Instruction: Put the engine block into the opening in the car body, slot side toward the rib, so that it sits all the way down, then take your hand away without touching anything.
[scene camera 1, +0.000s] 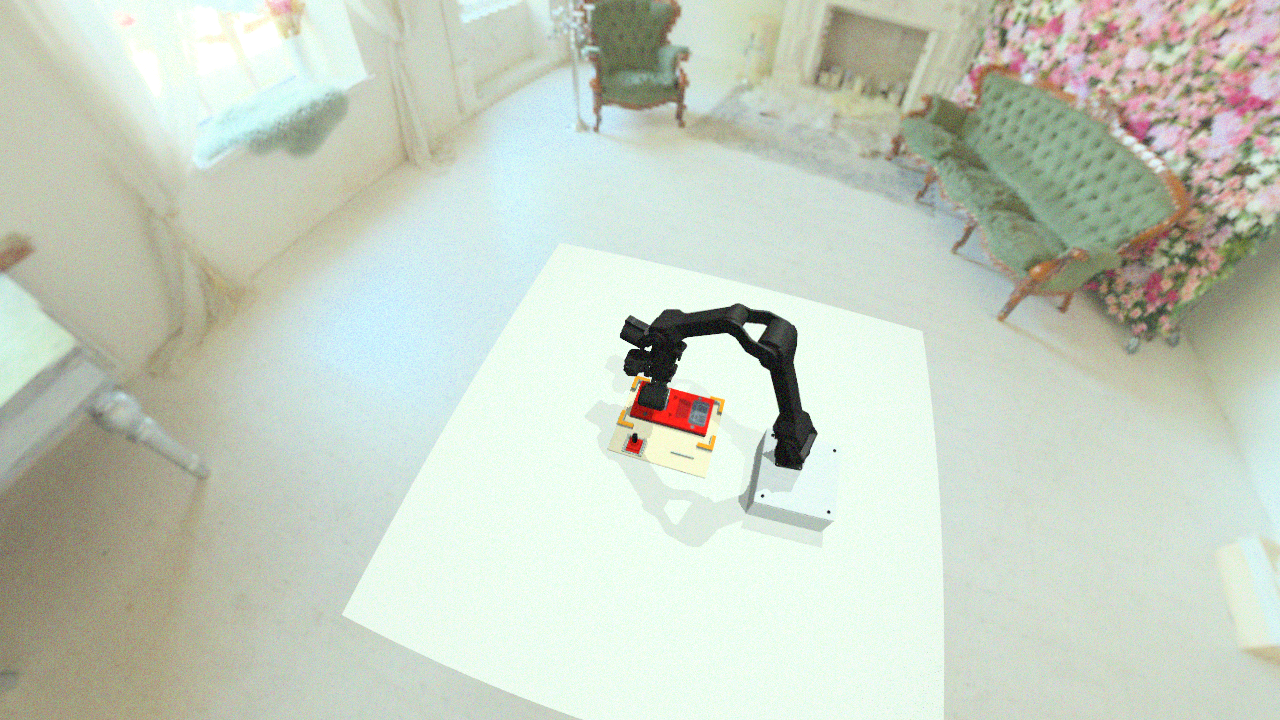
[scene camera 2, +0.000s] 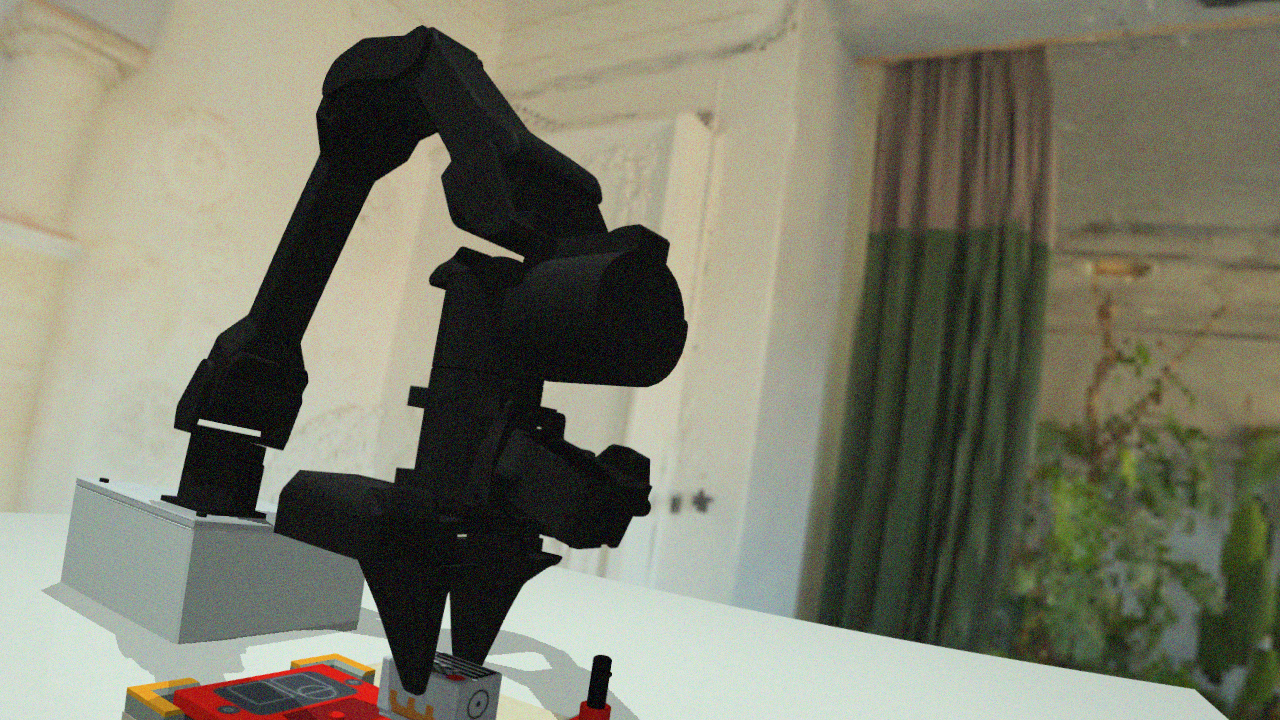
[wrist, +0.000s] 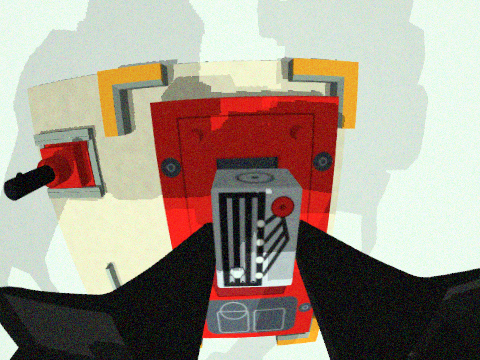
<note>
The gripper (scene camera 2: 440, 685) holds a grey engine block (wrist: 256, 212). Further things: a red car body (scene camera 1: 687, 412) and a clamp cradle (wrist: 114, 231).
The red car body is seen too in the wrist view (wrist: 193, 138). The gripper is seen too in scene camera 1 (scene camera 1: 658, 393) and in the wrist view (wrist: 254, 230).
</note>
